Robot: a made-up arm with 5 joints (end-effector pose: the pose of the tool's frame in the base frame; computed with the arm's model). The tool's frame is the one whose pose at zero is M.
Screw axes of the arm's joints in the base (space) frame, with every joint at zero. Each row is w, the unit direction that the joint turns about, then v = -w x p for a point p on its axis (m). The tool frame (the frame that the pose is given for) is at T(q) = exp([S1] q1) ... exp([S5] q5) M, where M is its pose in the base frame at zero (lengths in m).
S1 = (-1, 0, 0, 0, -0.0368, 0)
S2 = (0, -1, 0, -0.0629, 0, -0.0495)
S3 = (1, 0, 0, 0, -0.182, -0.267)
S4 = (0, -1, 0, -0.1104, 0, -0.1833)
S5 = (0, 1, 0, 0.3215, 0, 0.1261)
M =
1 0 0 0.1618
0 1 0 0.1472
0 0 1 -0.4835
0 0 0 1
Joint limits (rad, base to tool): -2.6..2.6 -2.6..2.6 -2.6..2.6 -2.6..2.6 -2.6..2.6
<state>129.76 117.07 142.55 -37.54 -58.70</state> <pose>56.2 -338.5 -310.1 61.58 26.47 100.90</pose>
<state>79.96 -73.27 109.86 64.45 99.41</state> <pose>-31.6 -274.4 -538.5 30.45 41.13 -55.90</pose>
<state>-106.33 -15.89 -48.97 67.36 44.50</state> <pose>393.1 336.8 176.2 60.41 -16.45 -4.53</pose>
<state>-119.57 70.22 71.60 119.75 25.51</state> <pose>387.5 -305.3 -63.0 12.40 57.27 126.45</pose>
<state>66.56 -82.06 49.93 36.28 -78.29</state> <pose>-132.4 -349.0 -348.6 -84.62 -56.57 18.54</pose>
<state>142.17 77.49 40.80 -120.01 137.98</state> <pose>52.2 33.7 20.6 -39.54 -25.20 148.07</pose>
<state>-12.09 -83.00 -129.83 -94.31 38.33</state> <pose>-148.6 487.7 236.7 -163.69 -36.53 -61.36</pose>
